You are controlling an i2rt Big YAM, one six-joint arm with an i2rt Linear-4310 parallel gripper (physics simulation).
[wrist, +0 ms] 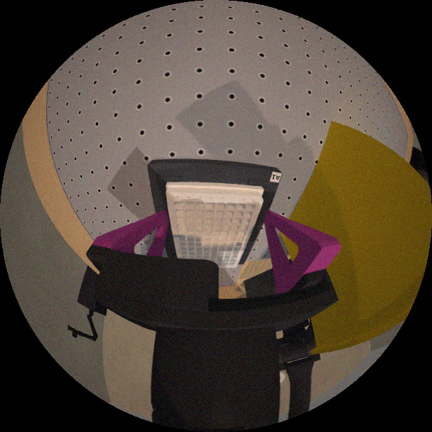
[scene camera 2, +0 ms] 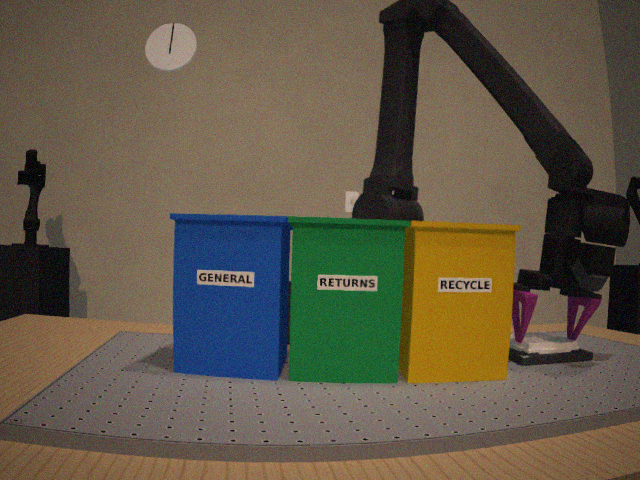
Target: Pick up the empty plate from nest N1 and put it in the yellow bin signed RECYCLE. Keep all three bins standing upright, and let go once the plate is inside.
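Frame: origin at the arm's base, x right, y ahead, z up, level; metres.
Seen in the pictures: gripper, fingertip midpoint: (scene camera 2: 545, 343).
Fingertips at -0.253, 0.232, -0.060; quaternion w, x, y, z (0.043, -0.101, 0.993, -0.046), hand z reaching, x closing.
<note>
A point is followed by its place in that frame, as x, y, z.
The white plate (scene camera 2: 549, 343) {-0.250, 0.259, -0.057} (wrist: 214, 220) with a grid of wells lies flat in the dark nest (scene camera 2: 563, 357) {-0.267, 0.277, -0.075} (wrist: 215, 167), right of the yellow bin in the scene view. My gripper (scene camera 2: 546, 339) {-0.253, 0.232, -0.060} (wrist: 216, 215) is open and points down, one magenta finger at each side of the plate, with the tips about at the plate's height. In the scene view part of the plate and nest is hidden behind the bin. The yellow bin (scene camera 2: 459, 330) {-0.090, 0.366, -0.023} (wrist: 365, 225) signed RECYCLE stands upright.
The green bin (scene camera 2: 346, 335) {0.036, 0.371, -0.029} signed RETURNS and the blue bin (scene camera 2: 227, 330) {0.166, 0.376, -0.029} signed GENERAL stand upright in a row left of the yellow one, on the perforated grey board (scene camera 2: 206, 413) {0.154, 0.529, -0.083} (wrist: 215, 60). The yellow bin stands close beside the right-hand finger in the wrist view.
</note>
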